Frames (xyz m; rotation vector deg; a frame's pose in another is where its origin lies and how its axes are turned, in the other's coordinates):
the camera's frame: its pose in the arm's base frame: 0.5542 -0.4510 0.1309 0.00 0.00 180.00
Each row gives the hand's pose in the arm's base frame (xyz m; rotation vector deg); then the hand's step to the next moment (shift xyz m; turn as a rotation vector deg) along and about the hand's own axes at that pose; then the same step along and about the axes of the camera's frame.
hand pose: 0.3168 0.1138 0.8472 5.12 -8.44 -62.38
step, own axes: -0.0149 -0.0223 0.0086 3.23 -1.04 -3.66
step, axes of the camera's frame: 0.0277 -0.0029 0.0041 -1.16 3.35 -3.52
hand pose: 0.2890 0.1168 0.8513 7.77 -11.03 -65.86
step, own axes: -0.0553 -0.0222 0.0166 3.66 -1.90 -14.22
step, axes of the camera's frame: 0.0453 -0.0415 0.0071 -2.89 4.00 -13.96
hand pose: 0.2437 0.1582 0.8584 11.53 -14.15 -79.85
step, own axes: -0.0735 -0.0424 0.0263 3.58 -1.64 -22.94
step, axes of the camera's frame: 0.0592 -0.0656 0.0092 -5.64 3.93 -22.24
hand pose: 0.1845 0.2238 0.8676 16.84 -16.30 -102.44
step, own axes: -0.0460 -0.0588 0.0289 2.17 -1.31 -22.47
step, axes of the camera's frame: 0.0530 -0.0593 0.0090 -6.10 2.61 -21.62
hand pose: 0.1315 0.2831 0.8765 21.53 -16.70 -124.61
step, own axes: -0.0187 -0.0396 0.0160 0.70 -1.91 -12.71
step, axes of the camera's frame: 0.0246 -0.0393 0.0044 -2.89 0.37 -12.54
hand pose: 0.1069 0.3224 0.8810 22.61 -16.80 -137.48
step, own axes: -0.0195 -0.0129 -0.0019 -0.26 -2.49 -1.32
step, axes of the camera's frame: -0.0072 -0.0223 -0.0018 0.81 -1.89 -1.95
